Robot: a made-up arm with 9 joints.
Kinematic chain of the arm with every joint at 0, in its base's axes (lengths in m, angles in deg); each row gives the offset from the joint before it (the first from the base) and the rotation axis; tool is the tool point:
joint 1: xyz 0 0 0.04 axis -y
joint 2: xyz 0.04 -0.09 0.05 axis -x
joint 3: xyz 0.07 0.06 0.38 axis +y
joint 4: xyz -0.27 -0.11 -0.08 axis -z
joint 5: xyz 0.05 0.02 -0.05 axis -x
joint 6: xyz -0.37 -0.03 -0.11 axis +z
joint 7: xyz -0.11 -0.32 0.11 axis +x
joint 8: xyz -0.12 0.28 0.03 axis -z
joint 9: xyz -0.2 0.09 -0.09 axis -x
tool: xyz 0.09 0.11 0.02
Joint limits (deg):
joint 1: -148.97..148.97
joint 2: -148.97..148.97
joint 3: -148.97..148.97
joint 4: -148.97..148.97
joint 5: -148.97..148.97
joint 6: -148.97..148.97
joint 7: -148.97..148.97
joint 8: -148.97..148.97
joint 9: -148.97..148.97
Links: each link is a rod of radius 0.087 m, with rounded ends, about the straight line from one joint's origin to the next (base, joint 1, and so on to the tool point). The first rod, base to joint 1, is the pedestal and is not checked.
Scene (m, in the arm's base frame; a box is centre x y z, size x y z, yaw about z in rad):
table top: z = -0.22
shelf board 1: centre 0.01 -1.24 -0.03 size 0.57 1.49 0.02 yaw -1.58
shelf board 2: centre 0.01 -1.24 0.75 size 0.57 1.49 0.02 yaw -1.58
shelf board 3: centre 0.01 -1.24 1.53 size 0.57 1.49 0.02 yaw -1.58
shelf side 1: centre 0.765 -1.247 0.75 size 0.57 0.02 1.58 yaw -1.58
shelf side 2: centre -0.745 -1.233 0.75 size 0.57 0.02 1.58 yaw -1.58
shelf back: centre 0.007 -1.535 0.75 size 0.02 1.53 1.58 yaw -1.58
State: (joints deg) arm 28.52 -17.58 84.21 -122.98 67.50 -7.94 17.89 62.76 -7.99
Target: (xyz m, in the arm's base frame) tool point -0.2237 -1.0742 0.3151
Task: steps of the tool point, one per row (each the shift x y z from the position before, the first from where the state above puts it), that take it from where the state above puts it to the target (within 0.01 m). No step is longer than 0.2 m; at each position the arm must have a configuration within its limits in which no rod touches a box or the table.
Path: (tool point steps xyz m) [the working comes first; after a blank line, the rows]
Joints at the target: 33.88 -38.47 85.88 -102.67 72.57 -7.97 38.49 46.45 -11.91
Straight joint move there: clear.

1: 0.0208 -0.1827 -0.0222
2: 0.0499 -0.1700 -0.0348

